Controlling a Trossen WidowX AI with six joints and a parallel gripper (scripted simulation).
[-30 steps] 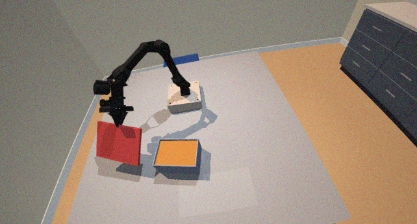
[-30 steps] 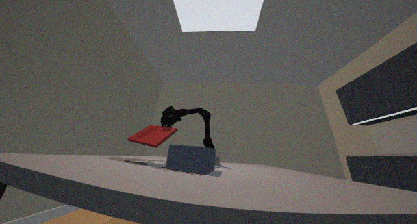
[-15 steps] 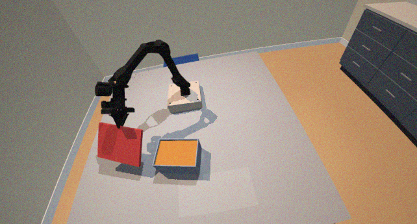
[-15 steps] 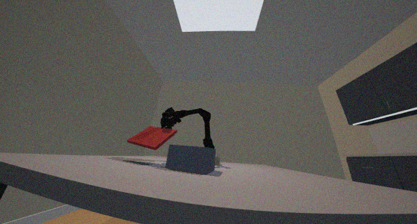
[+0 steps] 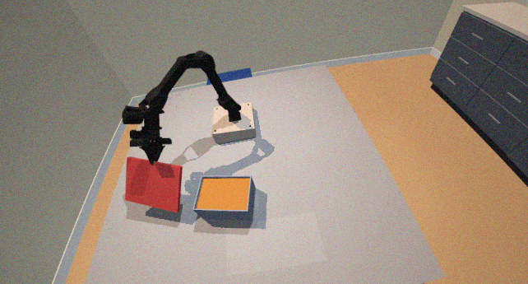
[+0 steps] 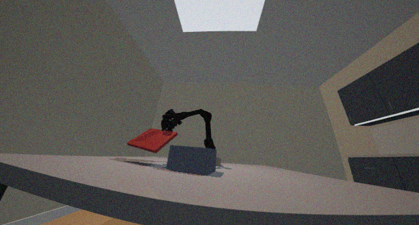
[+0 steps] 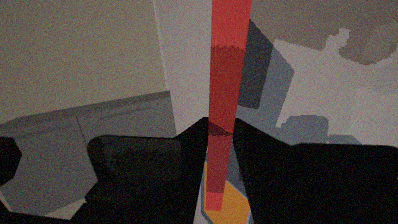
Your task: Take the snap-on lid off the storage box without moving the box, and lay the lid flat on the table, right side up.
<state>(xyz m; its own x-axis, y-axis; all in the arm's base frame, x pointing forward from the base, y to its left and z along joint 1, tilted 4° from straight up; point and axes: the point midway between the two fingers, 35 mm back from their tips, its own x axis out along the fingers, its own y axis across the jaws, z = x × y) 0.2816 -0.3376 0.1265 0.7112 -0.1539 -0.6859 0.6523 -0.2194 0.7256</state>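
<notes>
Now: the red lid 60 mm ahead of my gripper tip, 30 mm to the right of it and 50 mm below it. From my gripper tip the other things lie so: blue-grey storage box 140 mm ahead, 250 mm to the left, 140 mm below.
</notes>
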